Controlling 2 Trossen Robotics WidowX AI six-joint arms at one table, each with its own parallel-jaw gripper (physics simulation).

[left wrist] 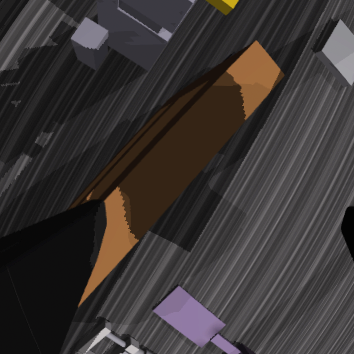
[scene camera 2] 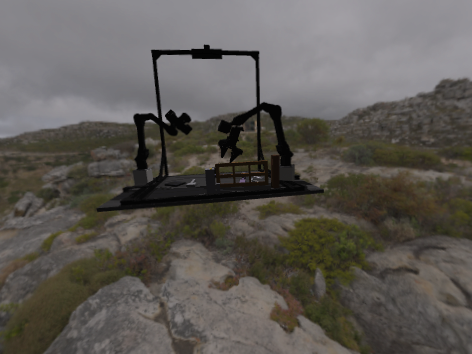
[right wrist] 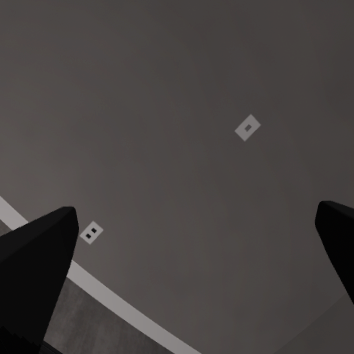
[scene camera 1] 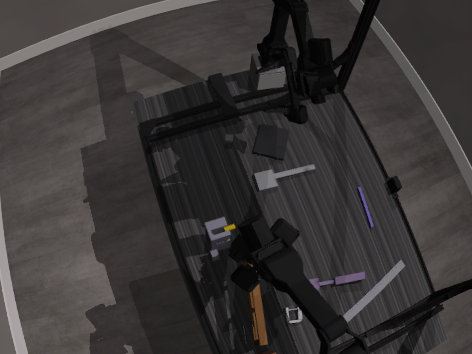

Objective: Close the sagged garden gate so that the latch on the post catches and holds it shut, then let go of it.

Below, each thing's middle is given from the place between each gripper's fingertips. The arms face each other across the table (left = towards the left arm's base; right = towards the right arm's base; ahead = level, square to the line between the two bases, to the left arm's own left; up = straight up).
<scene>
Right now the grey latch post (scene camera 1: pixel 217 239) is 110 mm ahead of my right hand, 220 mm to the left of it and 370 mm below it. Round my right hand: wooden gate (scene camera 1: pixel 254 298) (40 mm ahead, 370 mm to the left, 350 mm below); then dark square plate (scene camera 1: pixel 271 142) (100 mm behind, 110 mm to the right, 440 mm below).
Now: the wooden gate 2 cm ahead of my left hand, 8 cm to the left of it and 9 cm below it. The rest, counted from my left hand: grey latch post 10 cm ahead, 7 cm to the right, 11 cm below; then dark square plate 11 cm behind, 40 cm to the right, 17 cm below.
</scene>
